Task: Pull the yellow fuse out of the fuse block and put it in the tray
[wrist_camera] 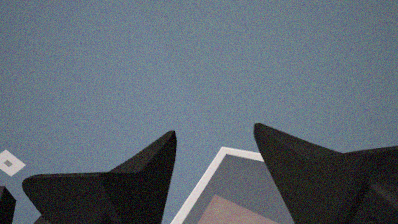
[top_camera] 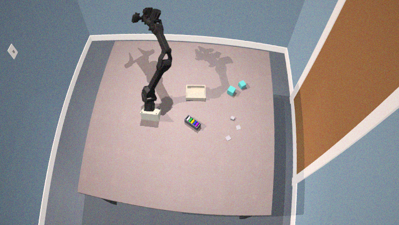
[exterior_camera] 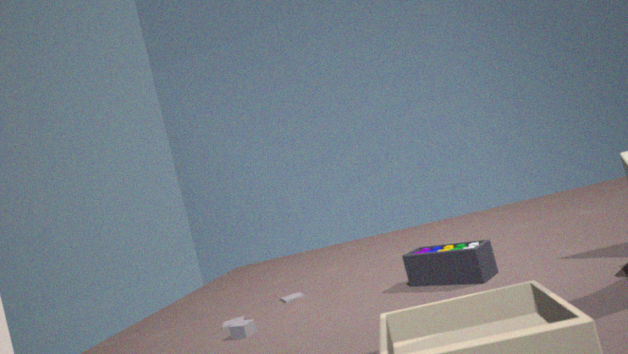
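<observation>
Right now my gripper tip is 400 mm short of the yellow fuse, 650 mm to the left of it and 400 mm above it. Round my gripper tip: tray (410 mm ahead, 420 mm to the right, 420 mm below).
</observation>
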